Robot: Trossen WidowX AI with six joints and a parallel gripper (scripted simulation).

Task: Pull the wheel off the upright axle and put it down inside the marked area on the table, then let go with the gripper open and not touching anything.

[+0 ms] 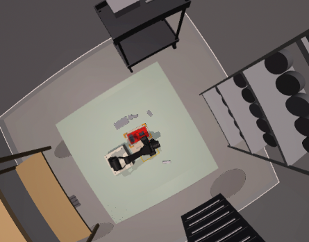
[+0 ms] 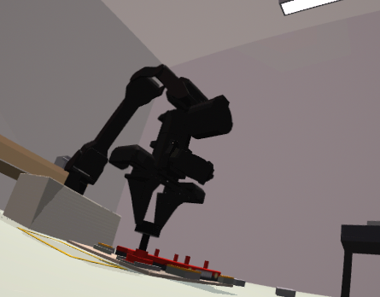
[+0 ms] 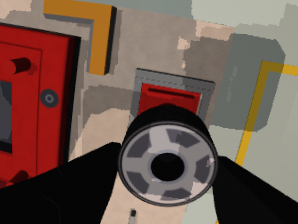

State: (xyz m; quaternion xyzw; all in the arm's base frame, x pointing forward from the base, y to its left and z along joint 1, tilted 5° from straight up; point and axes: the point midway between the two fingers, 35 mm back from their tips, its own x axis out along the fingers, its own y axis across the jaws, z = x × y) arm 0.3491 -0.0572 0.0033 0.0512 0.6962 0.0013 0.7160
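My gripper tip is 30 mm above the axle. The rest, counted from my gripper tip: wheel right at my gripper tip.
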